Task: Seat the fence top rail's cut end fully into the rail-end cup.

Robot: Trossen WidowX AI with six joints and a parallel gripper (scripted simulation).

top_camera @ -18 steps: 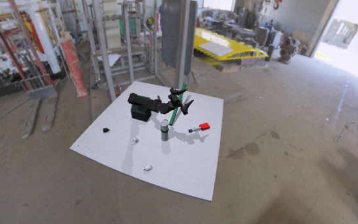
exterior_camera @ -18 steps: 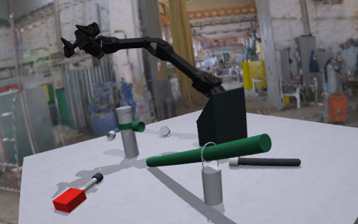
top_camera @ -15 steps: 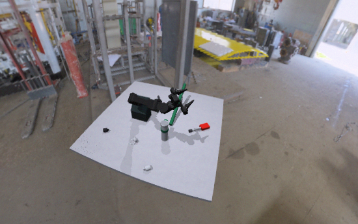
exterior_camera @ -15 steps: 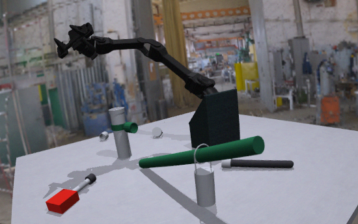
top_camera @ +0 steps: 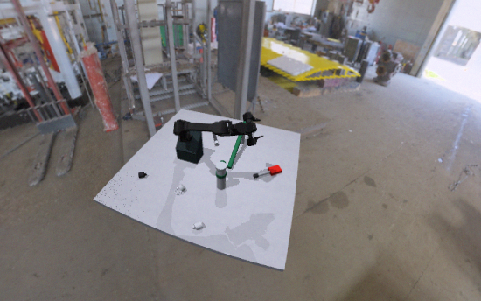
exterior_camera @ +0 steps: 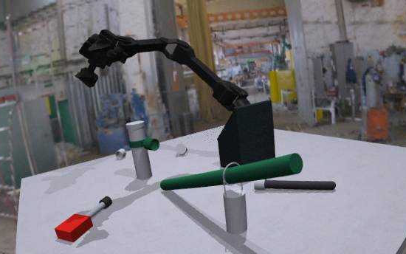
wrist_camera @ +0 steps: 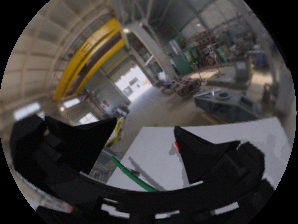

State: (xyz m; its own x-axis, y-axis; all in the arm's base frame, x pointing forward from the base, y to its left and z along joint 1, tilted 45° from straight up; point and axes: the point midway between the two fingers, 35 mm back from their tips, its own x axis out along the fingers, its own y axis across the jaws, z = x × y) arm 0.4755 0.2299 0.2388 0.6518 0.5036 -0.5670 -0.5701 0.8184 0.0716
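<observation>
My gripper tip is now 190 mm past the green rail-end cup, 120 mm to the left of it and 300 mm above it. The rest, counted from my gripper tip: green brace band 180 mm behind, 150 mm to the right, 300 mm below; short white post 250 mm behind, 340 mm to the left, 330 mm below.
</observation>
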